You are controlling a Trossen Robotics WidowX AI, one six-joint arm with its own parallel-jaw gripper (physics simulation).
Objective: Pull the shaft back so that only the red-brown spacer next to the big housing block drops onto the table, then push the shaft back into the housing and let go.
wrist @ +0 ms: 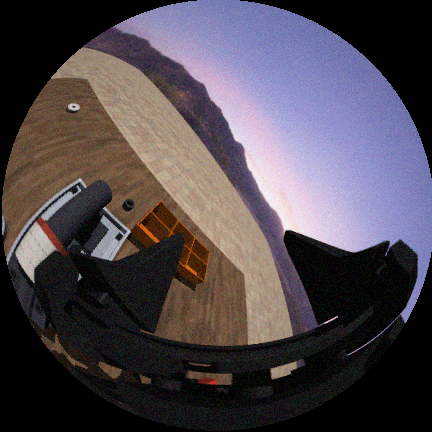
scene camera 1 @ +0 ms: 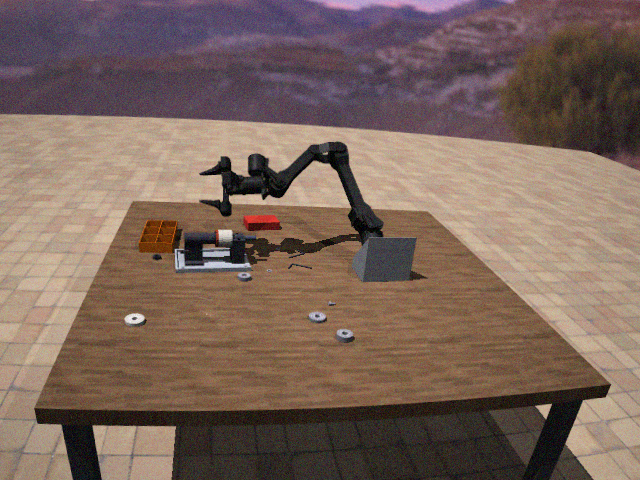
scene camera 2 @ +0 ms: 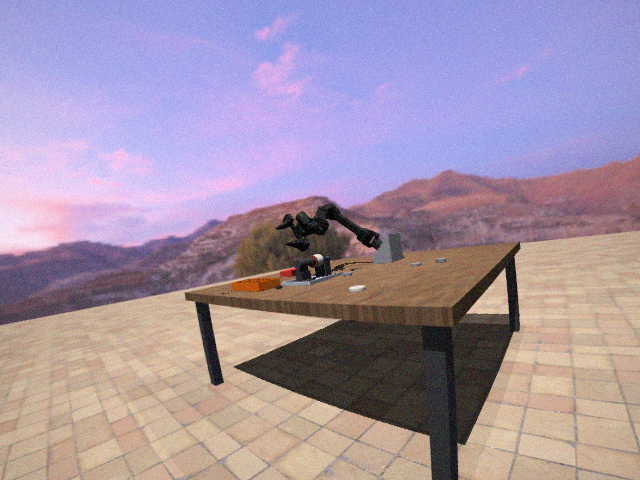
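Pixels of known places: gripper, fingertip midpoint: (wrist: 234, 236) (scene camera 1: 199, 187) (scene camera 2: 280, 236); arm's base, link origin: (scene camera 1: 374, 250) (scene camera 2: 382, 248).
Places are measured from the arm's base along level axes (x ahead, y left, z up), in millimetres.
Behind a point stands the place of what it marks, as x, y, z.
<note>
The dark big housing block (scene camera 1: 193, 249) (scene camera 2: 303, 268) (wrist: 80, 210) stands on a light base tray (scene camera 1: 211, 269). The red-brown spacer (scene camera 1: 217, 237) {483, -97, 18} (scene camera 2: 312, 260) {487, -103, 17} (wrist: 51, 236) {482, -126, 31} sits up on the shaft line against the housing's barrel, beside the white spacers (scene camera 1: 225, 237) {459, -95, 18} (scene camera 2: 318, 259) {473, -93, 10} (wrist: 34, 248). The shaft (scene camera 1: 250, 237) {377, -111, 10} sticks out to the right, past a smaller dark support (scene camera 1: 237, 251) {421, -89, -27}, in scene camera 1. My gripper (scene camera 1: 201, 188) {527, -241, 133} (scene camera 2: 283, 235) {527, -241, 133} (wrist: 234, 236) {527, -241, 133} is open and empty, above the height of the fixture and apart from it. The shaft's end is not distinct in the wrist view.
An orange divided bin (scene camera 1: 155, 248) {670, -206, -59} (scene camera 2: 248, 287) {713, -288, -59} (wrist: 147, 231) {645, -234, -72} stands left of the fixture. A red box (scene camera 1: 262, 223) {279, -387, -48} lies behind it, and a grey wedge (scene camera 1: 388, 259) {-15, 72, 1} stands right. A white ring (scene camera 1: 127, 320) {749, 229, -65} (scene camera 2: 356, 288) {753, 232, -65}, grey rings (scene camera 1: 311, 317) {284, 268, -65} and hex keys (scene camera 1: 300, 266) {221, -62, -71} lie about.
</note>
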